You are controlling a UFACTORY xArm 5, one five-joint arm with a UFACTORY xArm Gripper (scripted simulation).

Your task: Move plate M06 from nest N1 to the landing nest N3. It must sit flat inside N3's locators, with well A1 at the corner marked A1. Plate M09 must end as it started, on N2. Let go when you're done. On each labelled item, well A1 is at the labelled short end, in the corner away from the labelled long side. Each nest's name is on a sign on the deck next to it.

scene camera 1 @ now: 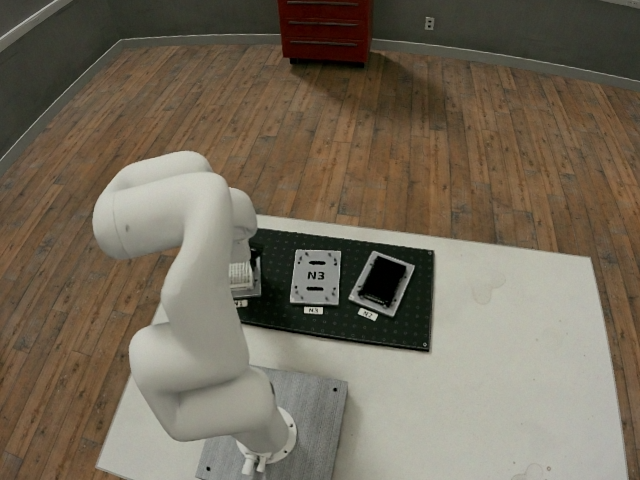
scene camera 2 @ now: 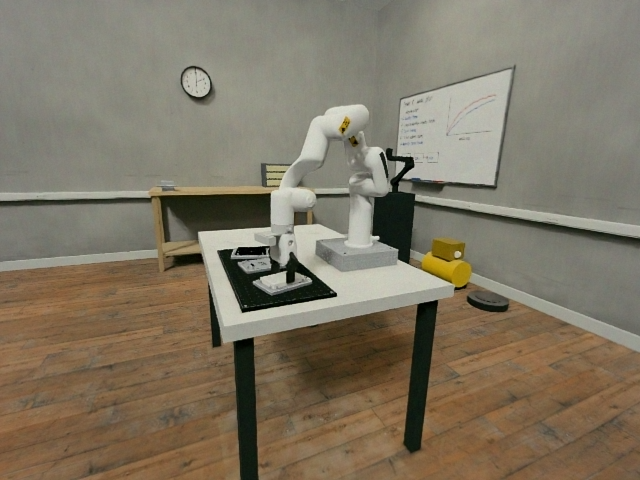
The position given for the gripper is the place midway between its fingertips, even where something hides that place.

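Observation:
You've got the gripper point(scene camera 2: 282, 278) in the scene, along with a black plate M09 point(scene camera 1: 382, 270). There's a nest N3 point(scene camera 1: 332, 272) to be seen as well.

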